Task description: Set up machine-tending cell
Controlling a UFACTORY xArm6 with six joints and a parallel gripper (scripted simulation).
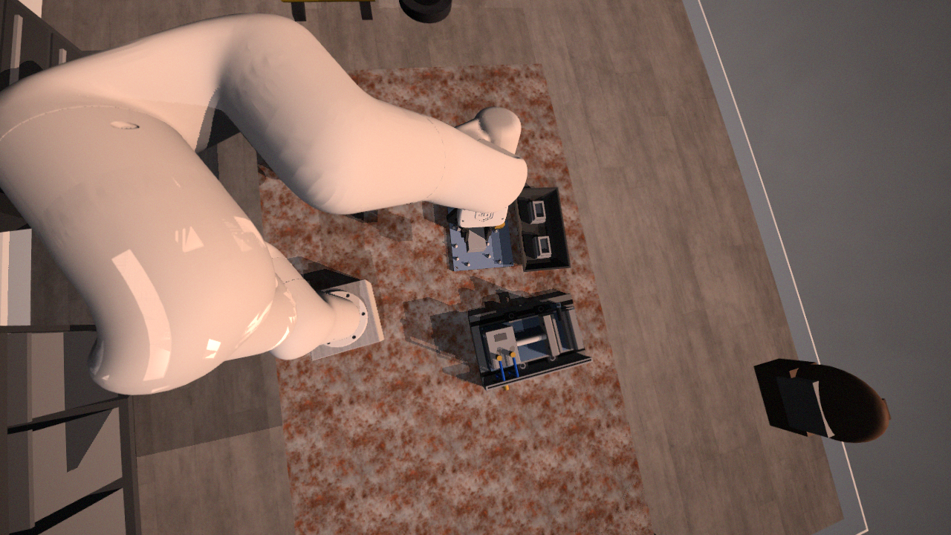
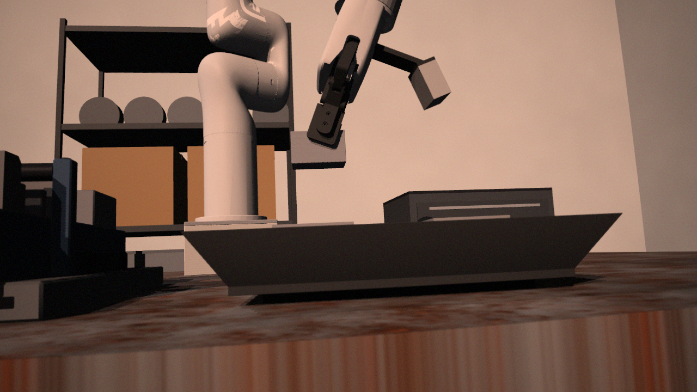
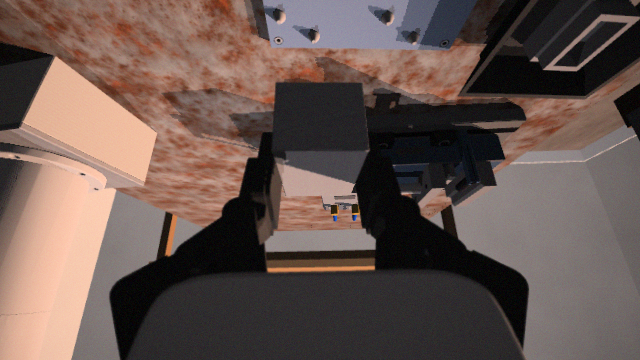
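Right now my hand is 14 cm above the brass blank, 9 cm short of it and 7 cm to the right of it. Also, from my hand: vise piston rod: 27 cm to the right, 10 cm ahead, 9 cm below; then vise body: 27 cm to the right, 13 cm below, 12 cm ahead.
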